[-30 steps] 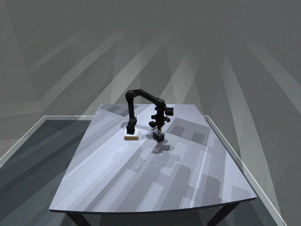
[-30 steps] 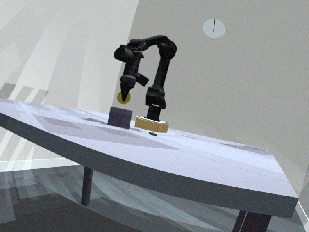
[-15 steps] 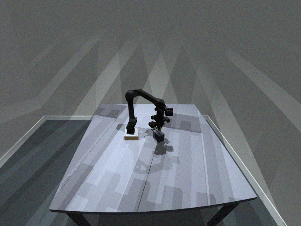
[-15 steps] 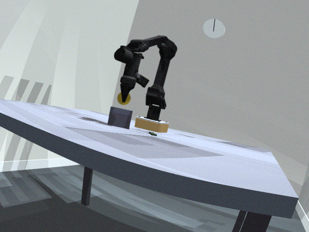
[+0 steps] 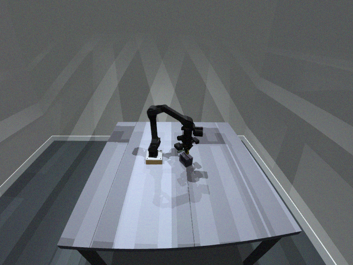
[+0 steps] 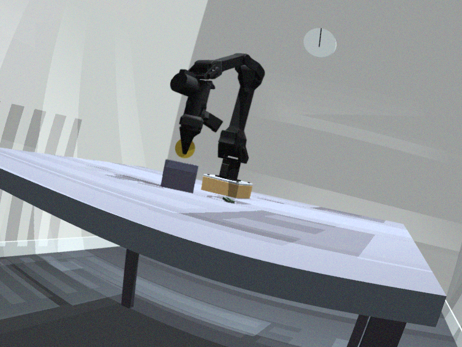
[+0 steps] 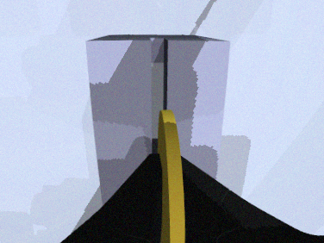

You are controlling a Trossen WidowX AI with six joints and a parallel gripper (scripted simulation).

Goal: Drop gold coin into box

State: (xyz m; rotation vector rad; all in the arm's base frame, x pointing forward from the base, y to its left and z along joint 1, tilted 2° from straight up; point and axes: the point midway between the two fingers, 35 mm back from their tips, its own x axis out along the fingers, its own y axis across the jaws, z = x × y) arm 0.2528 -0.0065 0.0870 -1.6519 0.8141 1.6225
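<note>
The gold coin is 20 mm above my gripper tip.
</note>
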